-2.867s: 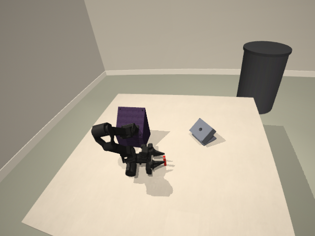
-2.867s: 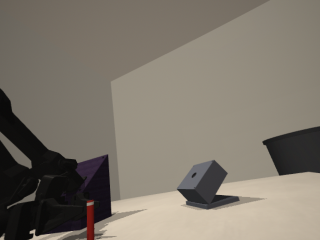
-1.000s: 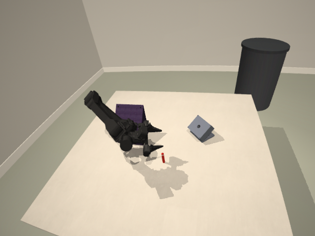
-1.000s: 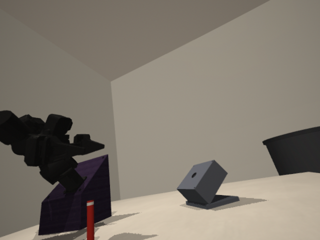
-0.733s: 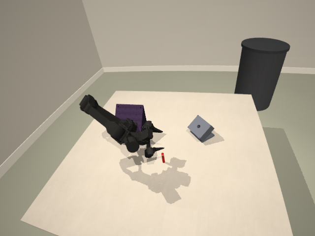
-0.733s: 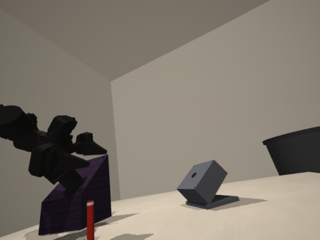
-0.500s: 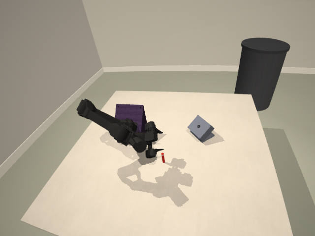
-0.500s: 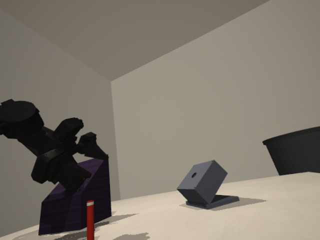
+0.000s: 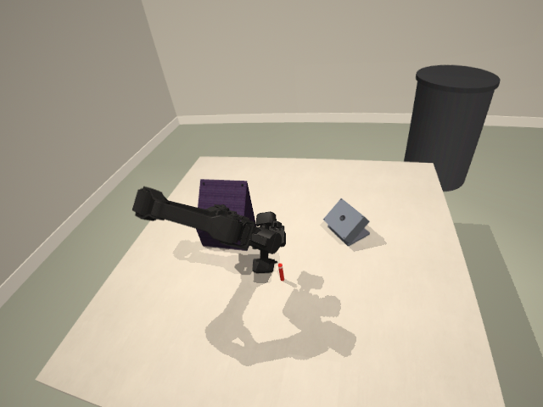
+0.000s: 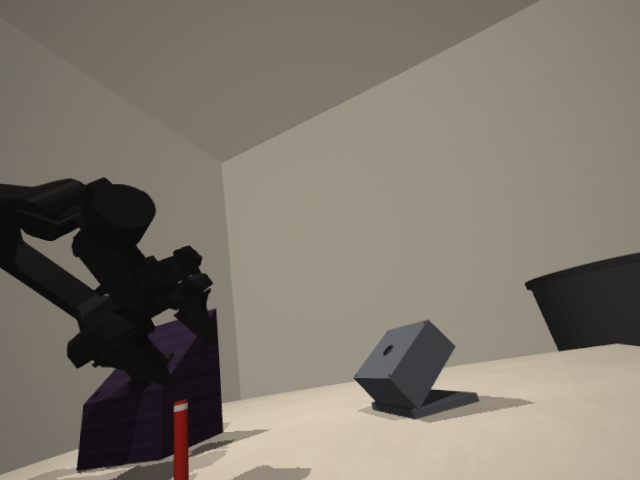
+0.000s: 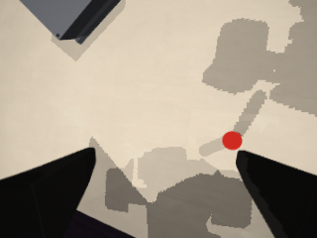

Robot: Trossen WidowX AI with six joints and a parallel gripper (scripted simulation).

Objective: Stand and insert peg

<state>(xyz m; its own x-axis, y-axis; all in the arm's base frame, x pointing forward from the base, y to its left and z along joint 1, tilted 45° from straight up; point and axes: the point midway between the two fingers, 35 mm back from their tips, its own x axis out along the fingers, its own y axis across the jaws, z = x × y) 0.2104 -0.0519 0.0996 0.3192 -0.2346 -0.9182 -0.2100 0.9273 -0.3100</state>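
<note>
Right now my gripper tip is 2 cm short of the red peg, 3 cm to the left of it and 6 cm above it. Also, from my gripper tip: grey sloped panel: 19 cm ahead, 23 cm to the left, 6 cm below.
</note>
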